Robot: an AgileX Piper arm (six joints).
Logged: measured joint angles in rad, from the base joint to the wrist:
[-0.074 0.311 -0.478 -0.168 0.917 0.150]
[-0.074 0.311 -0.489 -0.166 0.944 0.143]
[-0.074 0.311 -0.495 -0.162 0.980 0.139]
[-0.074 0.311 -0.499 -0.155 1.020 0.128]
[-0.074 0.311 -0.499 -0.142 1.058 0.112]
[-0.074 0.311 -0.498 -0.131 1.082 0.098]
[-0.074 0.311 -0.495 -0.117 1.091 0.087]
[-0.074 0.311 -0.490 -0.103 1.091 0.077]
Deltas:
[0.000 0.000 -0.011 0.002 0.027 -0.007]
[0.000 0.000 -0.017 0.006 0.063 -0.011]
[0.000 0.000 -0.021 0.013 0.103 -0.022]
[0.000 0.000 -0.021 0.026 0.141 -0.038]
[0.000 0.000 -0.020 0.037 0.165 -0.052]
[0.000 0.000 -0.017 0.051 0.174 -0.063]
[0.000 0.000 -0.012 0.065 0.174 -0.073]

